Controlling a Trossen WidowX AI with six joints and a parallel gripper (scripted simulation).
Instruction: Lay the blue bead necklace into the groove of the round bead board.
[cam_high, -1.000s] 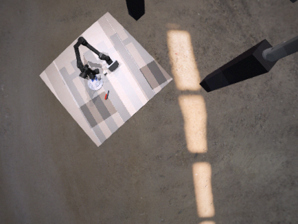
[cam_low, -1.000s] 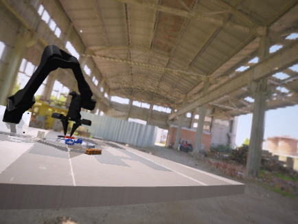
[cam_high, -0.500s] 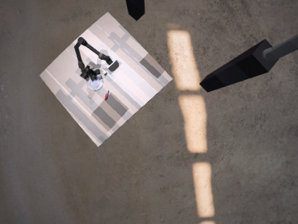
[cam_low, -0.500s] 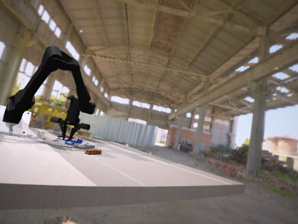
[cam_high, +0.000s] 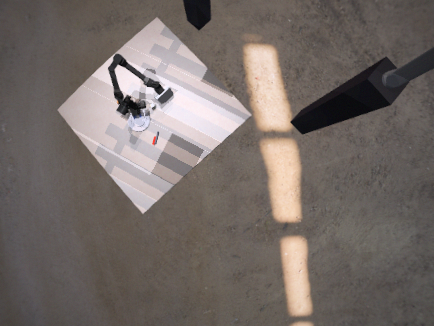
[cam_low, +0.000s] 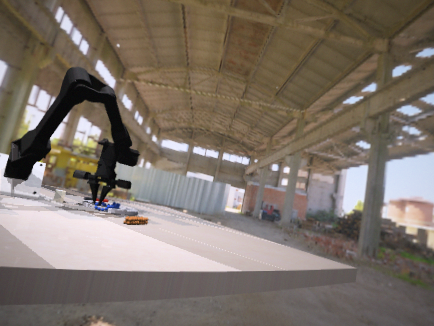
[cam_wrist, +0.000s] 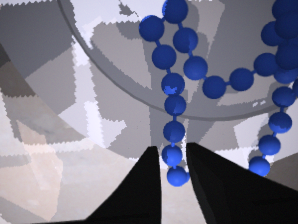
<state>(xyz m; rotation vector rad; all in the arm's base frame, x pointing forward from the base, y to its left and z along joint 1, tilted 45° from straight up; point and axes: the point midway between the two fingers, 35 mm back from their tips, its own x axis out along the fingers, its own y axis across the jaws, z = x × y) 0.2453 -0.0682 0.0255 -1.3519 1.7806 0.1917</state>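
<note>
Now: gripper tip 7 cm short of the round white bead board, 6 cm to the right of it and 1 cm above it. Round my gripper tip: small white block (11 cm behind, 7 cm to the left); then red pen-like object (29 cm to the left, 9 cm ahead, 1 cm below).
</note>
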